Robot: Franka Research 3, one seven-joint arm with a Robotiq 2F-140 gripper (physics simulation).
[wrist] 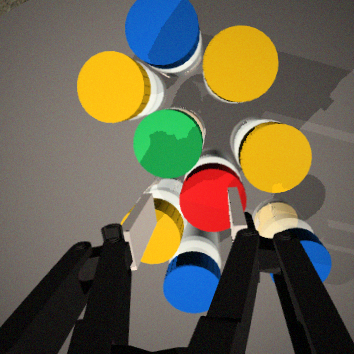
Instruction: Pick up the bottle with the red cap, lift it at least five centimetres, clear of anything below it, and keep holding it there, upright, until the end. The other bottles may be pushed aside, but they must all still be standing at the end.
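Observation:
The red-capped bottle (209, 199) stands near the middle of the wrist view, its pale shoulder showing above the cap. My gripper (190, 205) is open, its fingers partly closed in. The right fingertip overlaps the right part of the red cap in the view. The left fingertip lies over the left part of a yellow-capped bottle (162, 241) left of the red one. Whether the fingertips touch either cap cannot be told. A green-capped bottle (167, 145) stands at the upper left of the red cap, very close to it. The lower body of the red-capped bottle is hidden.
A blue-capped bottle (192, 290) is below the red one, another (317, 257) is partly behind the right finger. A yellow-capped bottle (276, 157) stands at right. Further up are yellow-capped bottles (110, 86) (240, 64) and a blue-capped bottle (162, 30). All stand on a grey surface (45, 165).

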